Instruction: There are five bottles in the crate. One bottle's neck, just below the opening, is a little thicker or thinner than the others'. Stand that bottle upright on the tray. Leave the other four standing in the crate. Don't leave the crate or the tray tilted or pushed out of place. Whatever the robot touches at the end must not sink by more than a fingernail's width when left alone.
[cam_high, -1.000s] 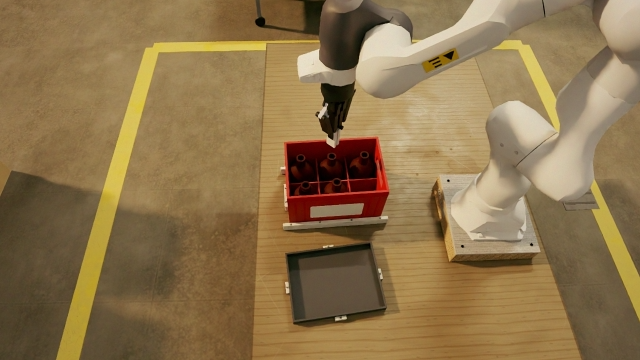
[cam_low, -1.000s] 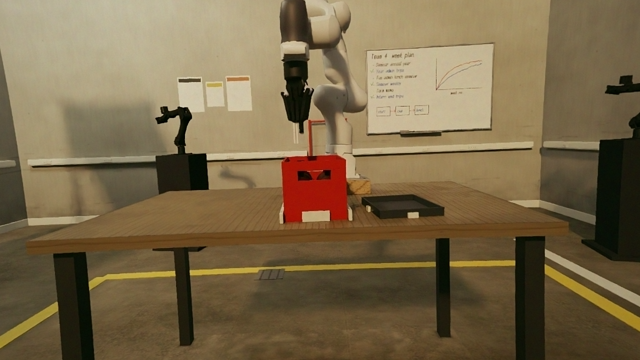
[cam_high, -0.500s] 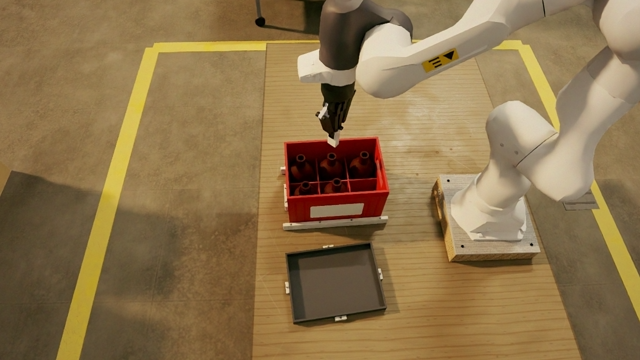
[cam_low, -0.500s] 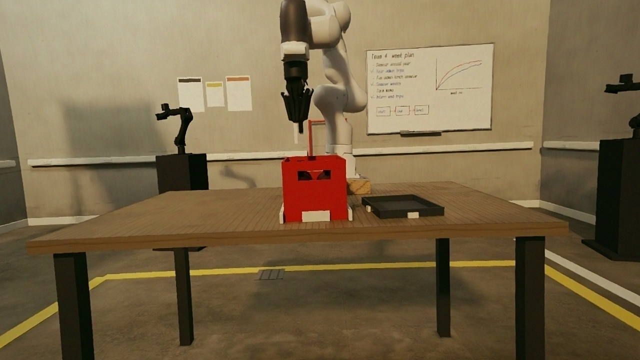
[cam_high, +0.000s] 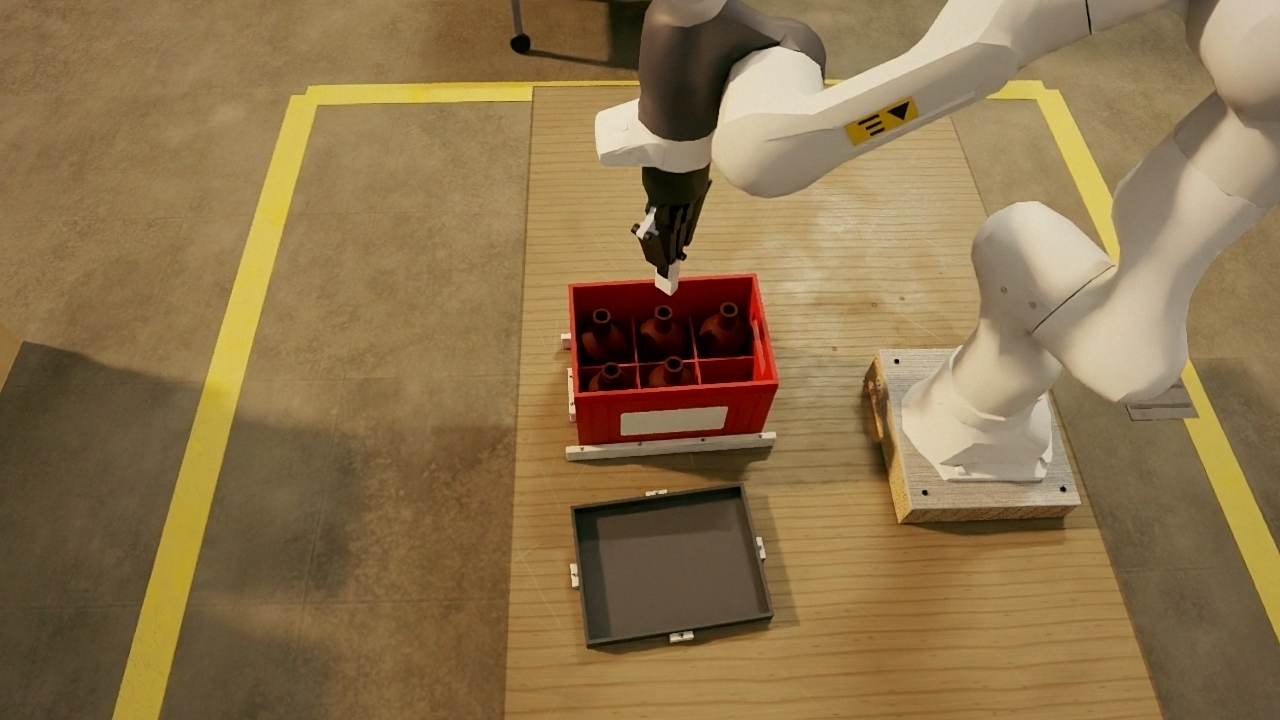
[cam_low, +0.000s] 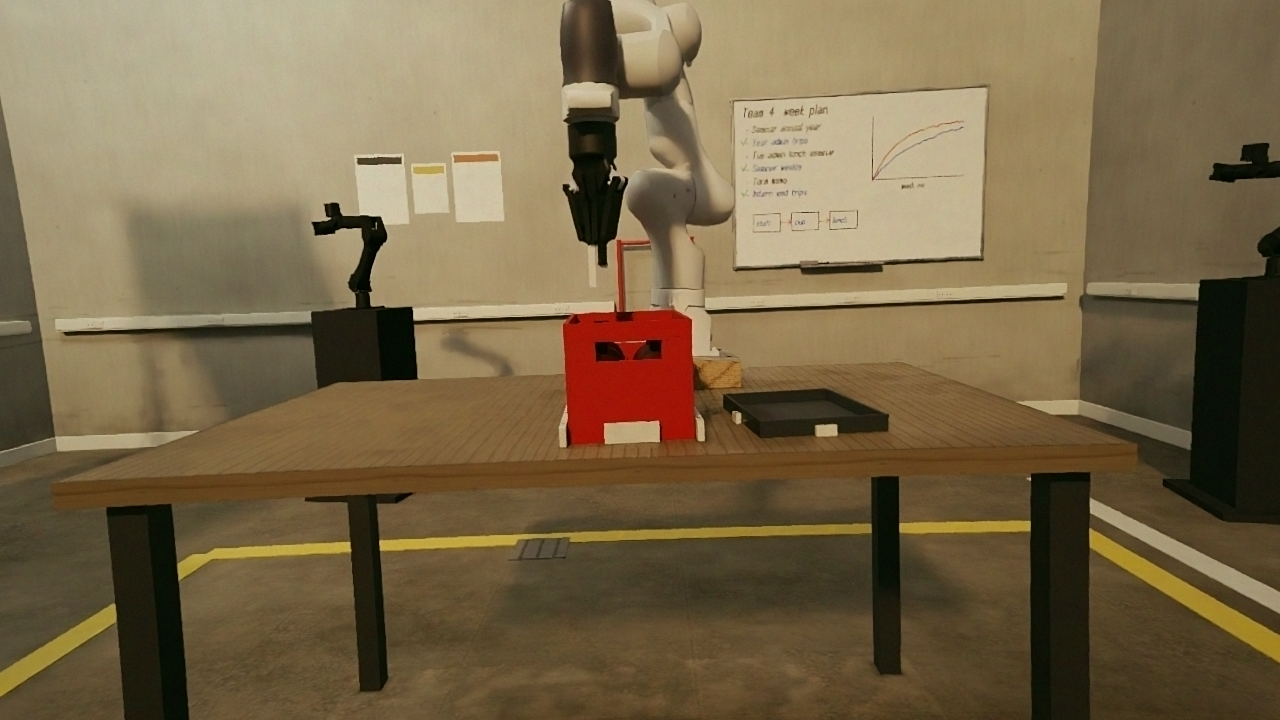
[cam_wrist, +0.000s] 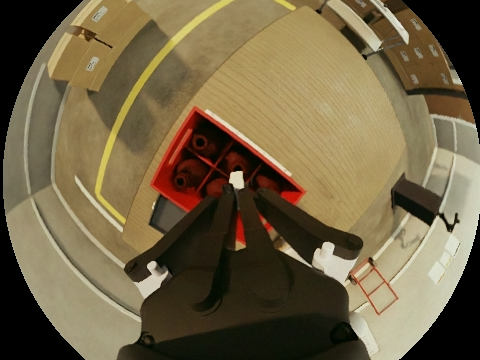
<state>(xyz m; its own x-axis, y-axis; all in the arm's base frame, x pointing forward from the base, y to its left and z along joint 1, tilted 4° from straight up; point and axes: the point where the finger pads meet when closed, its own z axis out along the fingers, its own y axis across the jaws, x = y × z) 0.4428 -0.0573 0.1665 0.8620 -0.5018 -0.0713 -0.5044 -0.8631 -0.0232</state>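
Now: hand 17 cm above the glass bottle, 8 cm to the right of it and 3 cm past it. Also, from my hand: crate (17 cm below, 4 cm to the left, 1 cm behind); dark tray (31 cm to the left, 24 cm below, 6 cm behind).
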